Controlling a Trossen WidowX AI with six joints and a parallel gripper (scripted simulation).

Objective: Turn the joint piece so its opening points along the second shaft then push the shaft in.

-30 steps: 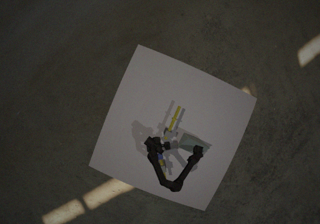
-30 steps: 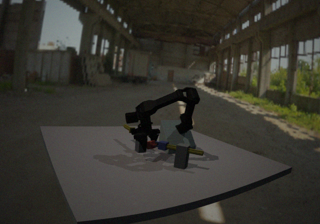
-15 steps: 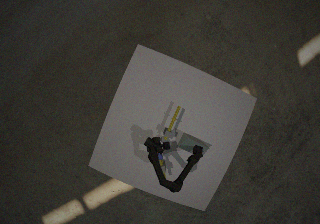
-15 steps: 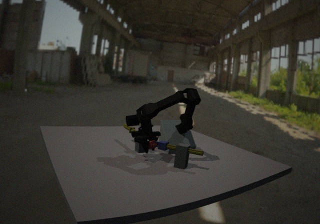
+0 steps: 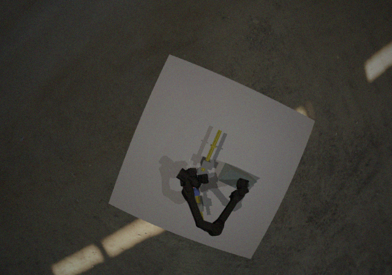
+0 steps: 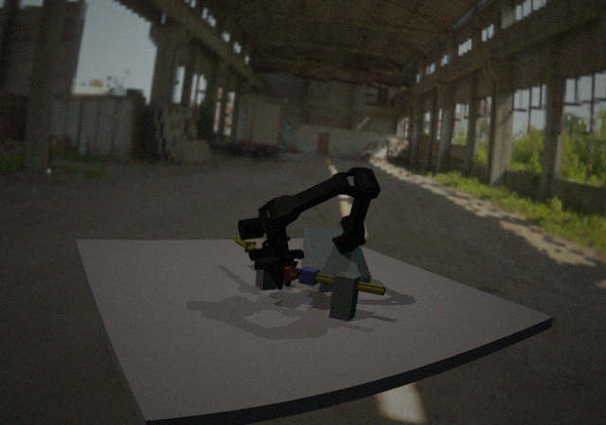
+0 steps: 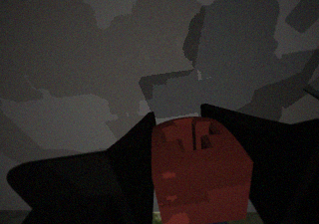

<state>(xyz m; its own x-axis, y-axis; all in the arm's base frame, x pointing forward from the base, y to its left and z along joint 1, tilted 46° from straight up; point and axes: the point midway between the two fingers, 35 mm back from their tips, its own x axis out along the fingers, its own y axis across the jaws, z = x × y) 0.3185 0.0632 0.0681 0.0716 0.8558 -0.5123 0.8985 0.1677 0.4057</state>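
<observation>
Right now the red joint piece is 1 cm to the left of my gripper tip and 4 cm above it.
</observation>
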